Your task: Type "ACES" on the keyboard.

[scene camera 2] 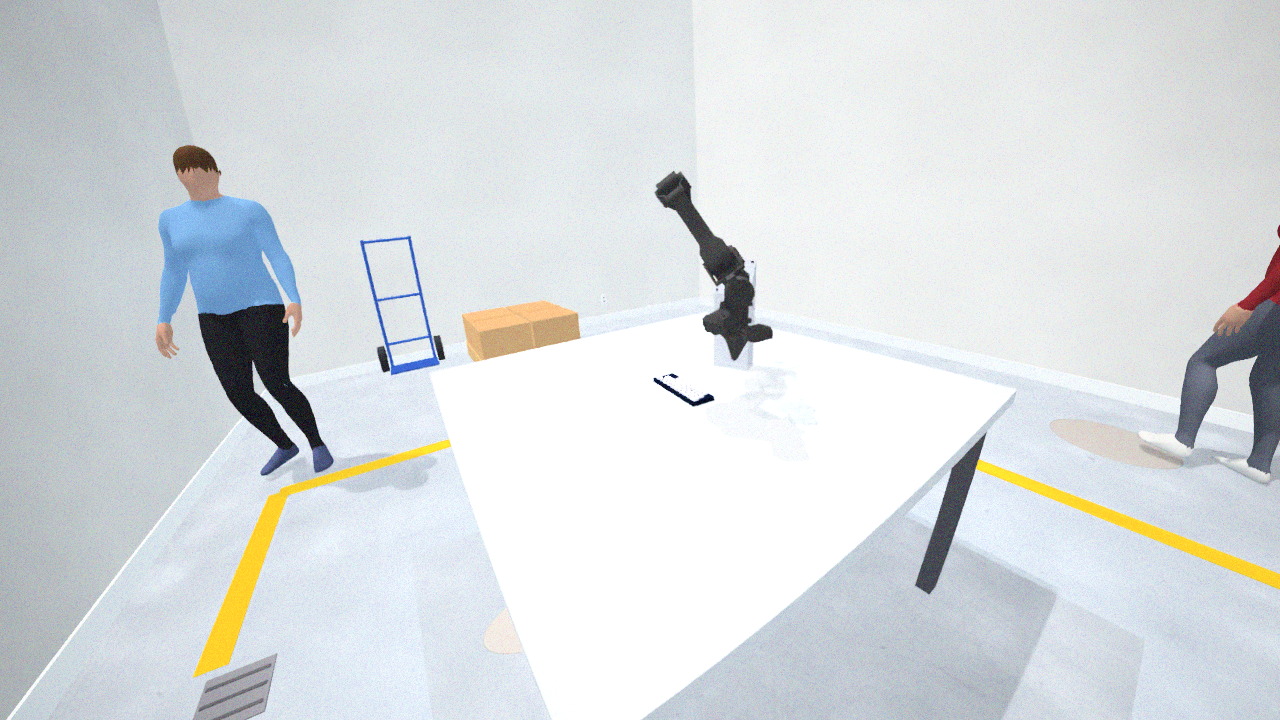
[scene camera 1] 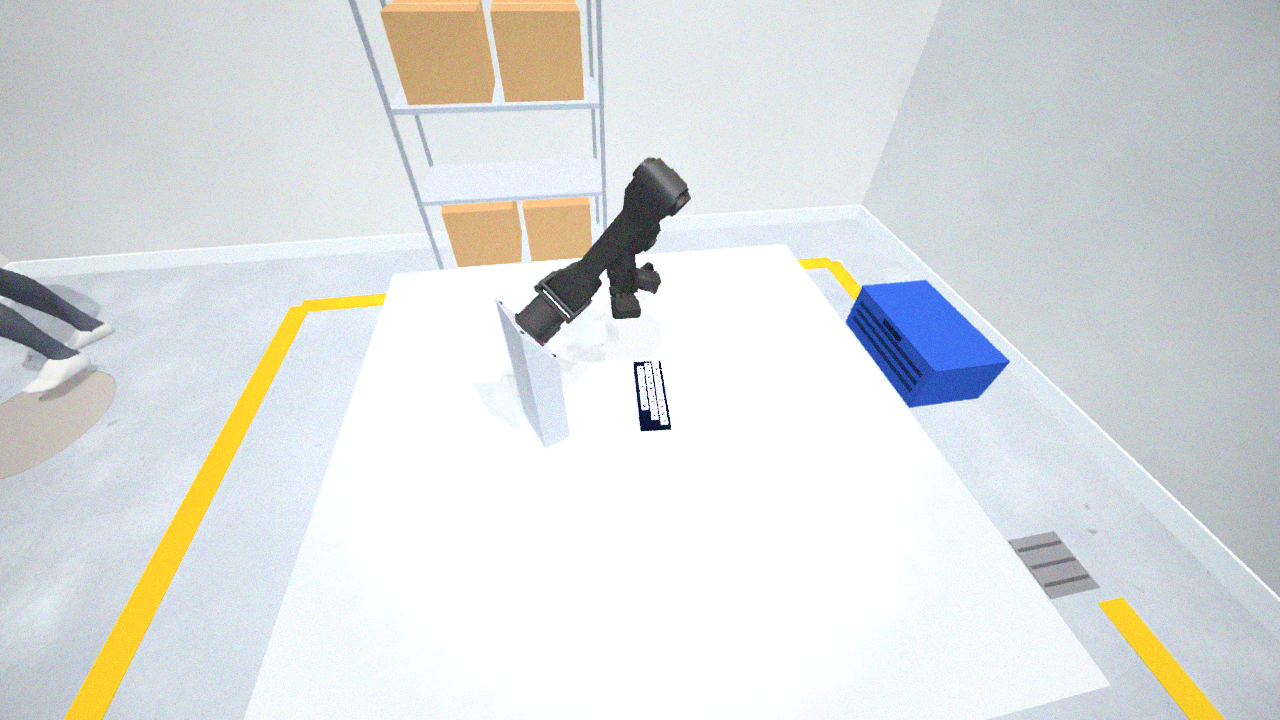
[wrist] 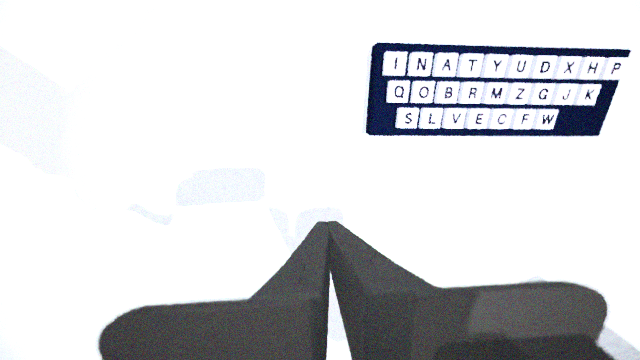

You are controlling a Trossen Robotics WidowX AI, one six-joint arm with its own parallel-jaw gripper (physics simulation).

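A small dark blue keyboard with white keys lies flat on the white table. In the wrist view it is at the upper right, and its rows read I N A T Y U D X H P, Q O B R M Z G J K and S L V E C F W. The A key, C key, E key and S key show there. My gripper is shut and empty, its tips together. It points down over the table beside the keyboard, apart from it.
A tall pale panel stands upright at the arm's base, beside the keyboard. The white table carries them. A blue box stands on the floor to the right in scene camera 1. A person in blue stands beyond the table.
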